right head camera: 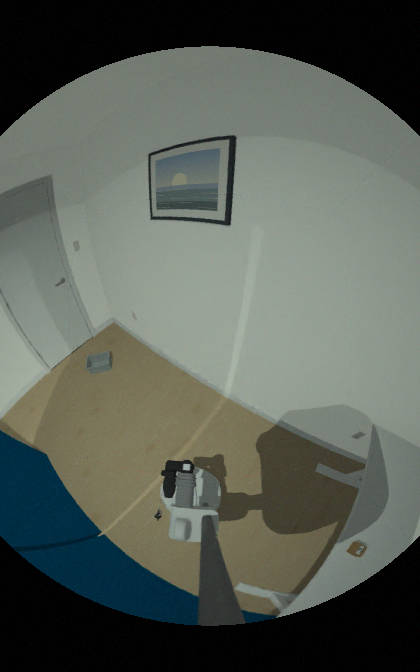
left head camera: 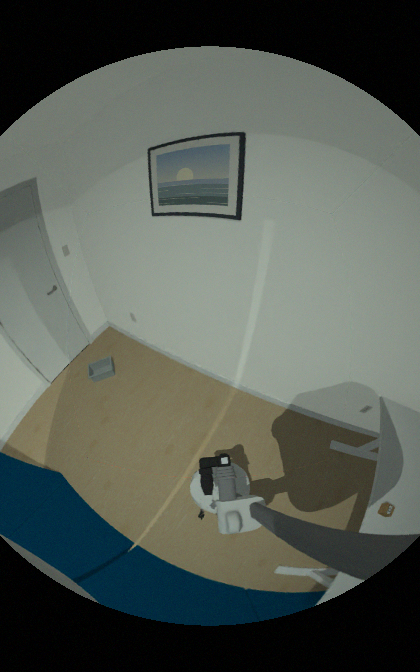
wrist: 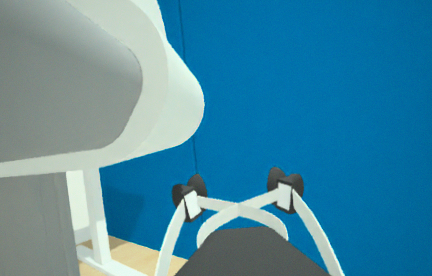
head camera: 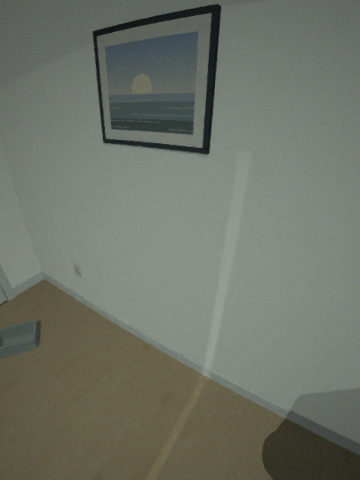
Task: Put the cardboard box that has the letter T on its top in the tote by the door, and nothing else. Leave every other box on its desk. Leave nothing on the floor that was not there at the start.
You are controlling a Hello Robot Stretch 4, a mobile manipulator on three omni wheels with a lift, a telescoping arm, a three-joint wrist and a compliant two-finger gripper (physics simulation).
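Places are measured from the robot's base along level axes (x back, y right, z up), in metres.
Pixels of known places: gripper, fingertip midpoint: (wrist: 236,185).
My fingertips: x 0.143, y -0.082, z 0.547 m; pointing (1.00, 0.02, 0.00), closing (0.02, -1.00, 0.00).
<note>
Behind a point stands the place of what it marks.
A grey tote (head camera: 22,347) {x -1.049, y -1.096, z 0.029 m} (left head camera: 103,375) (right head camera: 100,369) stands on the floor by the door, and its inside shows no box that I can make out. A small brown cardboard box (left head camera: 385,510) (right head camera: 356,550) sits on the desk (left head camera: 372,523) (right head camera: 327,567) at the lower right of both side head views. It has a white label with dark marks on it, too small to read as a letter. My gripper (wrist: 236,185) {x 0.143, y -0.082, z 0.547 m} is open, with nothing between its fingertips and blue wall behind them. It is away from the box and the tote.
The door (left head camera: 30,280) (right head camera: 35,280) is at the left. A blue partition (left head camera: 50,505) (right head camera: 30,490) (wrist: 320,100) {x 0.752, y -0.375, z 0.669 m} runs along the lower left. White desk legs (left head camera: 352,450) (right head camera: 337,476) (wrist: 97,215) {x 1.066, y 0.636, z 0.252 m} reach the floor. A framed picture (head camera: 150,112) {x -1.094, y -0.093, z 1.527 m} hangs on the wall.
</note>
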